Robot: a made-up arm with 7 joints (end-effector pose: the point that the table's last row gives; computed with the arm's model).
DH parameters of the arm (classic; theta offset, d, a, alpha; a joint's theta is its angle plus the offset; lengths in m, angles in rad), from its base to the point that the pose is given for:
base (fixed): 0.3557 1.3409 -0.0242 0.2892
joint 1: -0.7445 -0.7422 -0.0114 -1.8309
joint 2: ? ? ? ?
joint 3: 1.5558 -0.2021 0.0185 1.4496
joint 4: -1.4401 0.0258 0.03 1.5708
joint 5: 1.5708 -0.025 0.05 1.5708
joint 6: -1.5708 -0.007 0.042 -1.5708
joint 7: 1.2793 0 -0.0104 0
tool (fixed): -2.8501 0.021 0 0
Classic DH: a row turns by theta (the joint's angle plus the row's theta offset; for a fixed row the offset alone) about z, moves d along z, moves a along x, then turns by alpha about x.
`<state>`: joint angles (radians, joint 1 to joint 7).
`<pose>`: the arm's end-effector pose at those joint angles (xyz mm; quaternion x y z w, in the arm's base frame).
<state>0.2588 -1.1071 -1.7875 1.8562 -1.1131 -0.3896 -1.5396</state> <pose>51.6 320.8 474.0 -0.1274 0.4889 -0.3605 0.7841</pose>
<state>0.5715 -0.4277 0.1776 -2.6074 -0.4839 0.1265 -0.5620</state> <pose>-138.0 316.8 350.9 -0.8345 -0.2545 -0.4826 0.0778</pose>
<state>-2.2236 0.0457 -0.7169 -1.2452 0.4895 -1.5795 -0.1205</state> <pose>99.2 306.2 407.3 0.4475 0.6305 0.6337 0.0259</pose>
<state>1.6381 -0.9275 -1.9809 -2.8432 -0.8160 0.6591 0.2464</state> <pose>-228.9 259.6 514.6 0.0601 0.2114 0.9702 0.1015</pose>
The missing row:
joint 2: 1.4901 0.2522 0.1514 1.0794
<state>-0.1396 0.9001 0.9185 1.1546 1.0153 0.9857 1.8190</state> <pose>-233.0 508.8 627.3 -0.6832 0.0011 0.7286 0.0482</pose>
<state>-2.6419 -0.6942 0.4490 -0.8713 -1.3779 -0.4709 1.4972</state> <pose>-37.8 242.7 258.9 -0.7988 0.2722 0.0844 0.5298</pose>
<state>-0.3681 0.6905 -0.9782 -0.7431 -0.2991 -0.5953 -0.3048</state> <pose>-288.1 473.8 636.9 0.2814 -0.7531 -0.1297 0.5804</pose>
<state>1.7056 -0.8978 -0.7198 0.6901 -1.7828 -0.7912 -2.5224</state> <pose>-231.7 394.7 330.2 -0.8920 -0.0543 0.2926 0.3402</pose>
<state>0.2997 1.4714 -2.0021 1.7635 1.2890 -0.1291 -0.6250</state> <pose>-207.4 362.4 748.1 -0.4119 0.4527 -0.5418 0.5761</pose>
